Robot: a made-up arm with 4 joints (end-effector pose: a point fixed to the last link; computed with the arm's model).
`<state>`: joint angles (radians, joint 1 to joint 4).
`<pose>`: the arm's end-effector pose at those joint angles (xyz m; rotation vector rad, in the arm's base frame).
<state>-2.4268 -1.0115 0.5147 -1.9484</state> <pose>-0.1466 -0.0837 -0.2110 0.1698 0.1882 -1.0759</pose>
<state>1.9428 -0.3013 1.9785 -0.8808</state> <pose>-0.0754 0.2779 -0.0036 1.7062 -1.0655 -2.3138</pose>
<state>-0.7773 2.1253 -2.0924 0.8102</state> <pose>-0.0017 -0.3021 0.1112 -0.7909 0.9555 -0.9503</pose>
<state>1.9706 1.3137 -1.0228 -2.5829</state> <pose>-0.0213 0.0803 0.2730 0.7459 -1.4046 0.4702</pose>
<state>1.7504 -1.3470 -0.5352 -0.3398</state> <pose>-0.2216 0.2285 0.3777 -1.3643 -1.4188 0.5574</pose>
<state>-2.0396 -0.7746 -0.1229 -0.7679</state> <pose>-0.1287 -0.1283 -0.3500 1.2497 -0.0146 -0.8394</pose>
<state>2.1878 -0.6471 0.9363 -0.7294</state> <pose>-0.0521 0.3686 -0.0081 2.6128 -0.2240 -1.5493</pose>
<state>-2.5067 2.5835 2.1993 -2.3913</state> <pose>-0.0027 0.0585 -0.0886 2.5864 -1.4772 0.2692</pose>
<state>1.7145 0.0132 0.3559 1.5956</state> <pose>0.0671 0.0639 0.3079 -0.1153 0.3537 -0.0430</pose>
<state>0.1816 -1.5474 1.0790 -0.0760</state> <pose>-0.2027 -0.1113 0.4101 -1.0238 -1.3640 0.9385</pose>
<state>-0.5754 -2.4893 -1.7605 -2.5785</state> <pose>-0.1809 -0.2973 -0.0219 0.4891 0.5531 -1.3278</pose>
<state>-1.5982 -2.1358 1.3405 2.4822</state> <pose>-0.0754 -0.1985 -0.0426 1.5366 -1.2982 1.4872</pose>
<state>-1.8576 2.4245 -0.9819 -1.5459</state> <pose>-0.0569 0.1373 -0.1913 -0.9937 0.1439 2.1517</pose>
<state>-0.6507 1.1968 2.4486 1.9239</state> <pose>-0.1747 -0.0750 0.0690 -1.0418 -1.5363 -1.2753</pose>
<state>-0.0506 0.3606 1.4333 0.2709</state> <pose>0.1430 -0.1112 0.1259 0.5208 0.4552 1.3904</pose>
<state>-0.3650 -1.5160 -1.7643 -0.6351</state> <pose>-0.2593 -0.2373 -0.0421 1.1079 -0.2736 -1.6756</pose>
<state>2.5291 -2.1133 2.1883 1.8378</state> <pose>-0.0570 0.1415 -0.0797 2.4498 -1.7885 -0.2301</pose>
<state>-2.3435 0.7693 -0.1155 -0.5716</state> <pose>0.0865 0.1321 -0.2691 1.6284 0.2212 0.8481</pose>
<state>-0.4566 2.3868 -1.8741 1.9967</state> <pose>-0.1033 -0.3202 0.1307 -0.1023 0.4074 -1.2894</pose>
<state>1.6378 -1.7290 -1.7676 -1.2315</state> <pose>-0.2556 0.0540 0.3153 -0.7485 -1.3095 -0.8995</pose>
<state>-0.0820 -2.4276 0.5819 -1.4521</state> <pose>-0.2979 -0.1494 0.1026 -1.2493 -2.1294 -1.6384</pose>
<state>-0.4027 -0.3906 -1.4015 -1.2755</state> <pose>-0.1593 -0.3618 0.1693 -0.4478 0.8173 -1.1725</pose>
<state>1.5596 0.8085 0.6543 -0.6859</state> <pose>0.1376 0.0748 0.2629 -1.7722 1.1228 0.2673</pose>
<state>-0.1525 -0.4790 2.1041 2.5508</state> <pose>-0.0765 -0.0916 0.0684 1.1258 1.9675 1.1010</pose>
